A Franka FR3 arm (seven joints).
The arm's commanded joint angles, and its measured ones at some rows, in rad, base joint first. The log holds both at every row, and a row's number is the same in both.
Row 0, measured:
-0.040, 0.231, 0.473, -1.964, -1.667, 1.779, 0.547
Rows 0 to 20, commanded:
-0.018, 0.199, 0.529, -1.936, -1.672, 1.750, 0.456
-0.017, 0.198, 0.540, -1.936, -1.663, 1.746, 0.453
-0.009, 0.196, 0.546, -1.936, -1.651, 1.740, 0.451
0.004, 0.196, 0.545, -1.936, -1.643, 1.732, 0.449
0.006, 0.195, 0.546, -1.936, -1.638, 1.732, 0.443
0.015, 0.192, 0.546, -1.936, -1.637, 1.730, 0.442
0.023, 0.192, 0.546, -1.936, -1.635, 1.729, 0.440
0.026, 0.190, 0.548, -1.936, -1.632, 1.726, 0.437
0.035, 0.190, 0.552, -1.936, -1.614, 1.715, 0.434
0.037, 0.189, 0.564, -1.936, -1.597, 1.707, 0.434
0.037, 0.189, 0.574, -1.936, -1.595, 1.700, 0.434
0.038, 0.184, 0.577, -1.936, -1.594, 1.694, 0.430
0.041, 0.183, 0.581, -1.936, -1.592, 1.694, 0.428
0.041, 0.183, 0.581, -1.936, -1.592, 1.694, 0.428
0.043, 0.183, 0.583, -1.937, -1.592, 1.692, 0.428
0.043, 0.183, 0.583, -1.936, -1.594, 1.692, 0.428
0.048, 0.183, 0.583, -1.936, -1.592, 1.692, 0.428
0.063, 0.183, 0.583, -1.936, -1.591, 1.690, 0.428
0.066, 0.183, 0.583, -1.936, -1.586, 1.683, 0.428
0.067, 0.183, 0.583, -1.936, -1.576, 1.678, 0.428
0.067, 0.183, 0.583, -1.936, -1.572, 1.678, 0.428
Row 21, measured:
0.047, 0.216, 0.571, -1.964, -1.554, 1.680, 0.525
